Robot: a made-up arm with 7 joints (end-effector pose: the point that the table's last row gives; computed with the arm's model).
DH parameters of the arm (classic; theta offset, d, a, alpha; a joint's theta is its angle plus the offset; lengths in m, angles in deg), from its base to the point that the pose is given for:
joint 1: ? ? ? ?
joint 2: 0 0.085 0 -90
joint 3: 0 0.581 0.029 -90
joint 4: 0 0.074 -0.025 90
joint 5: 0 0.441 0 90
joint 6: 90 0.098 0.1 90
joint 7: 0 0.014 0 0
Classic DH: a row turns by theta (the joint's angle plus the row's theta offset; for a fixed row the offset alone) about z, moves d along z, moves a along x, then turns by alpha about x.
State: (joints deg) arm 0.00 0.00 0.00 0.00 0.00 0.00 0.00
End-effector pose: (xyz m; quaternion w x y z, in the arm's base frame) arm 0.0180 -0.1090 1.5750 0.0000 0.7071 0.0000 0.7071
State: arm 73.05 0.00 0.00 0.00 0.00 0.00 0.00
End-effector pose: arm 0.1095 -0.0146 1.5750 0.4209 -0.5682 -0.4209 -0.5682
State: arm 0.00 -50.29 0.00 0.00 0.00 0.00 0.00
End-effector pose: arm 0.8746 -0.1090 1.1560 0.0000 0.9406 0.0000 0.3396
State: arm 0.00 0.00 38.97 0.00 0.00 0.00 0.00
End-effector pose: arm 0.0291 -0.0923 1.5750 0.2359 -0.6666 -0.2359 -0.6666
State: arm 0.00 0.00 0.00 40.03 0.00 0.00 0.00
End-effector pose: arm 0.3685 -0.1090 1.4553 0.0000 0.9064 0.0000 0.4224
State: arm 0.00 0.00 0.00 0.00 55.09 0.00 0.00
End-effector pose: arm 0.0924 -0.0556 1.5750 0.3270 -0.6270 -0.3270 -0.6270
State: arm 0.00 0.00 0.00 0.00 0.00 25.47 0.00
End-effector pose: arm -0.0264 -0.1090 1.5713 0.0000 0.5338 0.0000 0.8456
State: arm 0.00 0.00 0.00 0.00 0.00 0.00 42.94
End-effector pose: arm 0.0180 -0.1090 1.5750 0.2588 -0.6580 0.2588 -0.6580
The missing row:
joint 1: 0 0.453 0 90
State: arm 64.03 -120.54 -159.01 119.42 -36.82 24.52 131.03
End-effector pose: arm 0.5320 0.4211 0.6830 0.3057 -0.3186 -0.3160 0.8397
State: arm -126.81 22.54 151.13 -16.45 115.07 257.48 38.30
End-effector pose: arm 0.0140 0.5055 1.3391 0.1790 0.6077 0.7708 -0.0677
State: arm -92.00 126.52 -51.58 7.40 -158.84 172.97 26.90
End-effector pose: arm 0.0235 0.8395 0.0306 0.8258 -0.1423 -0.3667 -0.4041
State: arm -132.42 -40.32 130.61 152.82 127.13 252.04 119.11
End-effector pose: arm 0.0085 0.0953 0.8176 0.0965 -0.5021 -0.3801 0.7708
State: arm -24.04 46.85 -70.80 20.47 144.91 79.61 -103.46
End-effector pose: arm -0.6729 -0.0645 1.2666 0.3877 -0.3154 -0.0857 0.8619
